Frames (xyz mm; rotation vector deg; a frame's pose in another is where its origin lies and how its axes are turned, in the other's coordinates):
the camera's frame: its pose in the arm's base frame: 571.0 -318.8 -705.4 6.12 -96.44 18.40
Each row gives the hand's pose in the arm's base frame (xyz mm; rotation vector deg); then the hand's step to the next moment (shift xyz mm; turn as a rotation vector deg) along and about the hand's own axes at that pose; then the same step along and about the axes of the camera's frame.
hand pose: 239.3 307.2 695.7 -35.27 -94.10 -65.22
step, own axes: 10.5 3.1 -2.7 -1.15 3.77 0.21
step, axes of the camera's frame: 10.6 -3.9 -0.4 0.11 0.93 -3.83
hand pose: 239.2 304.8 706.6 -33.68 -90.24 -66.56
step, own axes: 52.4 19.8 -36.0 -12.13 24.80 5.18
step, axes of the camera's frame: 48.5 -44.2 -11.1 -2.83 10.81 -25.77
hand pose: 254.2 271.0 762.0 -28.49 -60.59 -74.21
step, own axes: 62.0 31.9 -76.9 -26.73 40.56 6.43
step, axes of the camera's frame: 6.2 -99.6 -28.5 -11.26 20.28 -43.16
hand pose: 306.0 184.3 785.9 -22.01 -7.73 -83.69
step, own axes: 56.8 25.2 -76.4 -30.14 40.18 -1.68
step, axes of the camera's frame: -68.2 -70.6 7.5 -19.37 22.49 -40.56
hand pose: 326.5 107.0 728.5 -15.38 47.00 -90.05
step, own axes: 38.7 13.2 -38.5 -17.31 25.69 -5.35
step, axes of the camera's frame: -46.0 -9.4 30.9 -15.58 15.32 -22.60
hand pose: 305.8 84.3 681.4 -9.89 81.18 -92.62
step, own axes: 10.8 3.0 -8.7 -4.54 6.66 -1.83
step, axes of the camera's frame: -8.8 2.9 10.8 -4.08 4.38 -5.70
